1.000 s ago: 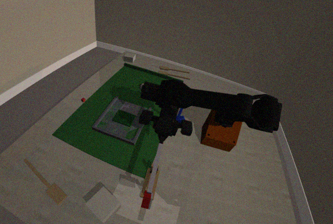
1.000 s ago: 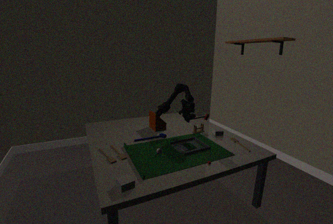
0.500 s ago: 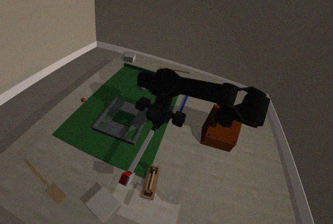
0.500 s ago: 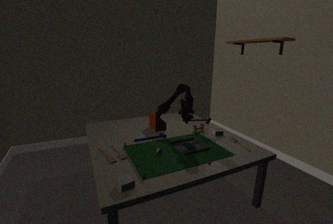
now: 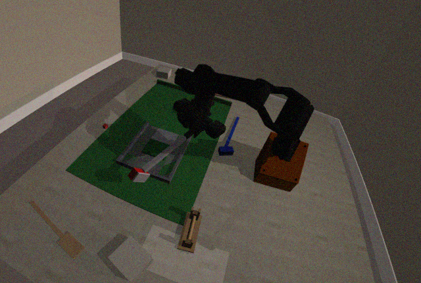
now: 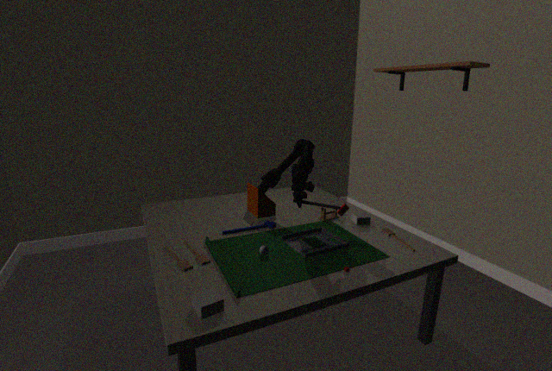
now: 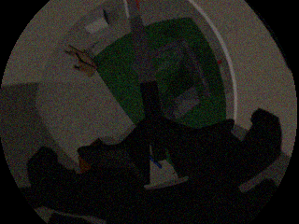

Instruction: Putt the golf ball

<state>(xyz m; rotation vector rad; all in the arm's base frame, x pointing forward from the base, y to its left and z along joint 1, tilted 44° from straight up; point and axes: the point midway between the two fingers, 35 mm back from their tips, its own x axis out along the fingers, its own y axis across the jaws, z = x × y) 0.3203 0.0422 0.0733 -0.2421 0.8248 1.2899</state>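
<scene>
The blue putter is 220 mm to the right of my gripper tip, 140 mm behind it and 130 mm below it. The rest, counted from my gripper tip: white golf ball 270 mm to the right, 150 mm ahead, 120 mm below; red putter 110 mm to the left, 40 mm ahead, 10 mm above; small red ball 410 mm ahead, 140 mm below, 10 mm to the right.
</scene>
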